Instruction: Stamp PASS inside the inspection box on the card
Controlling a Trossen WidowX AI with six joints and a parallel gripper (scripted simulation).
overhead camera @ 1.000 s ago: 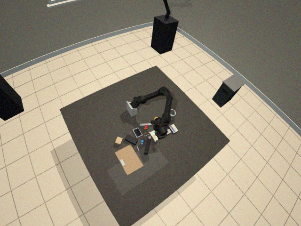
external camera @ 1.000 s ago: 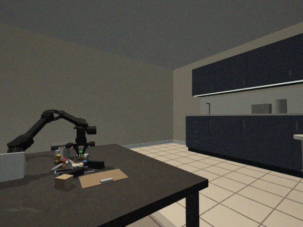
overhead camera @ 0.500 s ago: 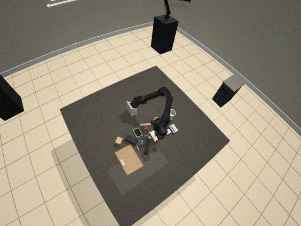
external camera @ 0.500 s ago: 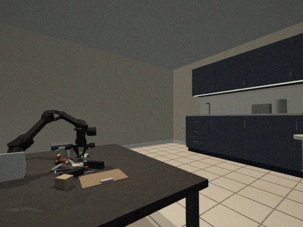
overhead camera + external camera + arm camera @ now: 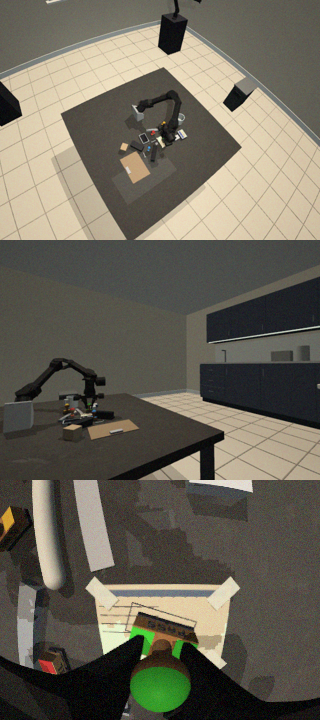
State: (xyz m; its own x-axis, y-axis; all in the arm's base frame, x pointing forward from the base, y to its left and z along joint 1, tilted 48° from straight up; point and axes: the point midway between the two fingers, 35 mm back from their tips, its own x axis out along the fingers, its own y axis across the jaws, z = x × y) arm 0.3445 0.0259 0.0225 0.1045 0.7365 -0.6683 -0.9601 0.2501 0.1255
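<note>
My gripper tip is 3 cm above the card. Also, from my gripper tip: red-knobbed stamp 10 cm behind, 4 cm to the right, 1 cm below; green-knobbed stamp right at my gripper tip; ruler 12 cm to the left, 5 cm behind, 3 cm below.
</note>
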